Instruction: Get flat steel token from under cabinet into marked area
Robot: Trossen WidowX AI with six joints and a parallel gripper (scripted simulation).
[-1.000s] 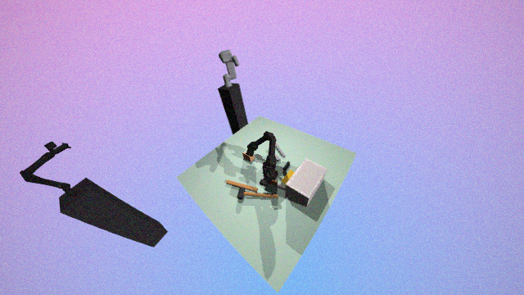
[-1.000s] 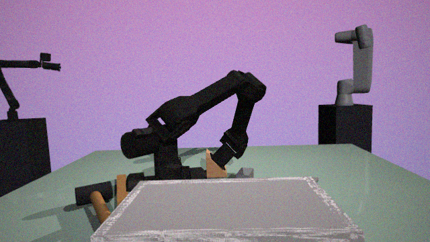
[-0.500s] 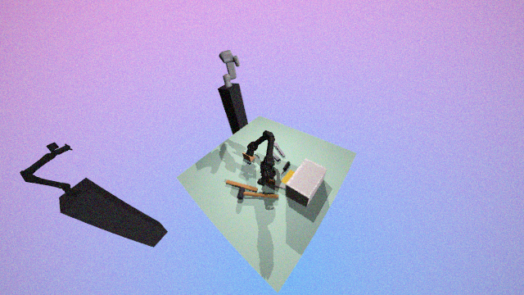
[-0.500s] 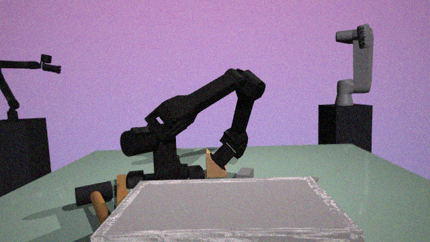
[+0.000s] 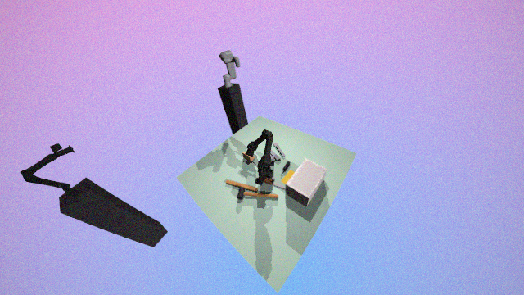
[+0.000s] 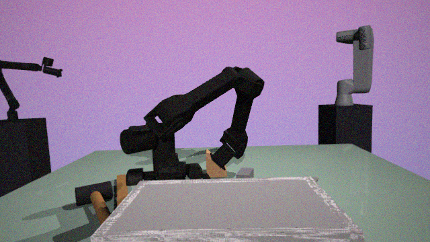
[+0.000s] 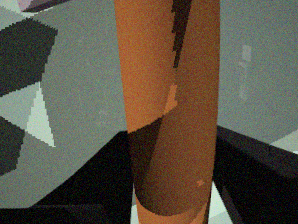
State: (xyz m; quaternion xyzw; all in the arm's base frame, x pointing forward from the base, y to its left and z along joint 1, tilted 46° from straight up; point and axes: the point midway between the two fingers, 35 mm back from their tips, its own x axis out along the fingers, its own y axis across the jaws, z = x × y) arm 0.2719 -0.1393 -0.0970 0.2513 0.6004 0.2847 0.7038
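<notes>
The small grey piece is 6 cm ahead of my gripper tip and 5 cm to the left of it. Round my gripper tip: grey tool 41 cm to the left, 7 cm behind; flat wooden stick 15 cm behind, 14 cm to the right; grey block 22 cm to the left, 6 cm behind, 3 cm above.
</notes>
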